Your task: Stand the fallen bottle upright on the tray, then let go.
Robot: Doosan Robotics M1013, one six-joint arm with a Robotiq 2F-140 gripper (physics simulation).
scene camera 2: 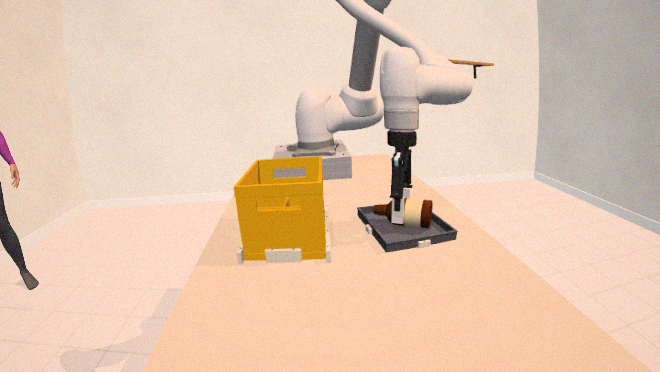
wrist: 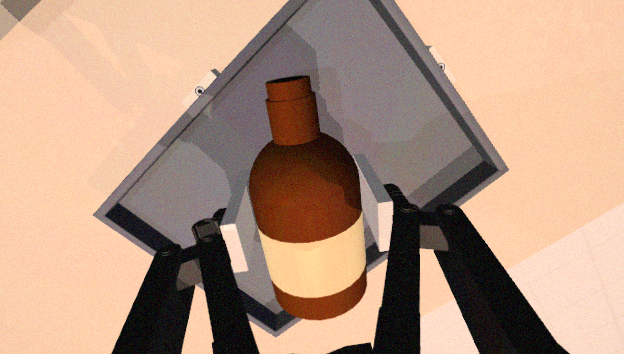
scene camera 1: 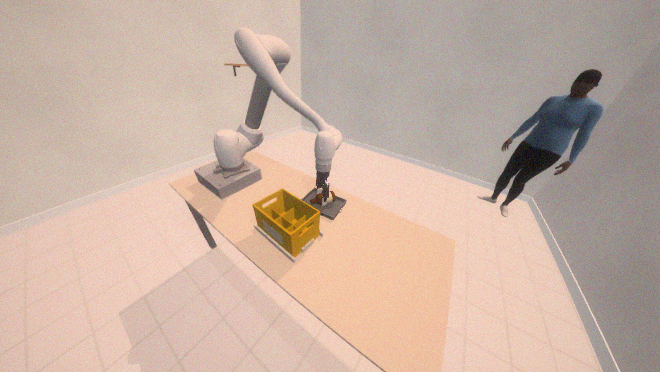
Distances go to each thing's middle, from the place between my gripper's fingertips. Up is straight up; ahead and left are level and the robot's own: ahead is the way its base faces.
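Scene:
There is the brown bottle point(scene camera 2: 417, 212), which sits 2 cm above my hand, and it is also 1 cm ahead of my hand and 1 cm to the left of it.

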